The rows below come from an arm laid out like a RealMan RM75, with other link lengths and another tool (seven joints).
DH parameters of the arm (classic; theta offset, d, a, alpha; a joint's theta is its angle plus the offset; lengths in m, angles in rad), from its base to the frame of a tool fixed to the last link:
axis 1: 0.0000 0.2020 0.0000 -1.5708
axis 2: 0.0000 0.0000 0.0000 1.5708
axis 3: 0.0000 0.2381 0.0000 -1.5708
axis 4: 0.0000 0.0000 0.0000 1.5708
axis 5: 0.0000 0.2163 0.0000 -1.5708
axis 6: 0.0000 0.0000 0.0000 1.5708
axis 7: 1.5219 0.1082 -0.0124 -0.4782
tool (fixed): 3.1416 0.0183 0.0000 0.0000
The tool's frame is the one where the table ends.
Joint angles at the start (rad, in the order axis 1, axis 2, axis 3, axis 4, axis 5, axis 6, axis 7):
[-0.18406 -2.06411 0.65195 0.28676 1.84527 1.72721 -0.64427]
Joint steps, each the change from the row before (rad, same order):
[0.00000 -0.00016 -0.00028 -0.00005 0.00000 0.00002 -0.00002]
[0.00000 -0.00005 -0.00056 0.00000 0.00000 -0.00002 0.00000]
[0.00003 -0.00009 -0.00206 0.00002 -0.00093 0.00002 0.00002]
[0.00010 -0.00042 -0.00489 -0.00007 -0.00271 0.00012 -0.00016]
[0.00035 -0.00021 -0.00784 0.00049 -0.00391 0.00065 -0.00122]
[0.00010 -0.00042 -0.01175 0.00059 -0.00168 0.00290 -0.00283]
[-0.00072 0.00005 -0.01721 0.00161 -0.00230 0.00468 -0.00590]
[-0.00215 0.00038 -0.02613 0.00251 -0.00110 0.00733 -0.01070]
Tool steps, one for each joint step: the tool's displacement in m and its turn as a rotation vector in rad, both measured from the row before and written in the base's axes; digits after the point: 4 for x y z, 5 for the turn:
[0.0000 0.0000 0.0000 0.00018 -0.00026 0.00016]
[0.0000 0.0000 0.0000 0.00048 -0.00012 0.00028]
[-0.0001 0.0002 0.0003 0.00263 -0.00073 0.00121]
[-0.0001 0.0005 0.0006 0.00648 -0.00235 0.00318]
[-0.0003 0.0007 0.0011 0.00976 -0.00353 0.00521]
[-0.0001 0.0007 0.0014 0.01002 -0.00604 0.00579]
[-0.0002 0.0013 0.0024 0.01398 -0.00881 0.00798]
[-0.0002 0.0021 0.0035 0.01818 -0.01335 0.01118]

